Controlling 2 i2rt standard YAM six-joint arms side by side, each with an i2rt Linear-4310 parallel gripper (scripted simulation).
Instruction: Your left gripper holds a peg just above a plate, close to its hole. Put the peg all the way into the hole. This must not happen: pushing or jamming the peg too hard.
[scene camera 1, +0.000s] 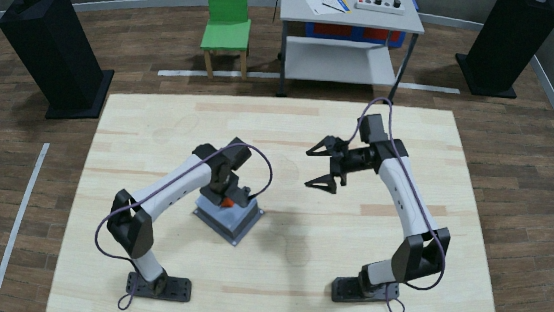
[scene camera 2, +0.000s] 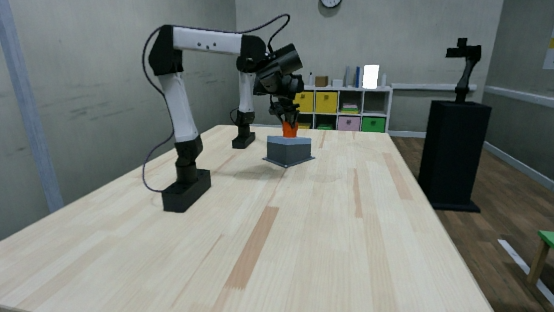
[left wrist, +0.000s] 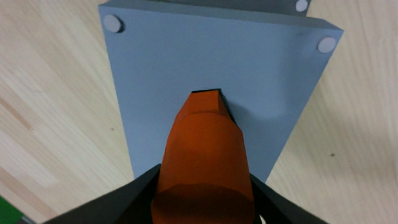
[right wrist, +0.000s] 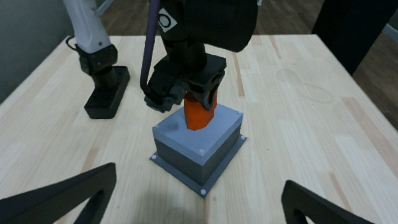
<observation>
In view: my left gripper (scene camera 1: 221, 194), my right gripper (scene camera 2: 279, 94) and an orange peg (left wrist: 204, 166).
The orange peg also shows in the right wrist view (right wrist: 198, 117). My left gripper is seen too in the left wrist view (left wrist: 202, 176) and in the right wrist view (right wrist: 199, 104). My right gripper also shows in the right wrist view (right wrist: 199, 180).
</observation>
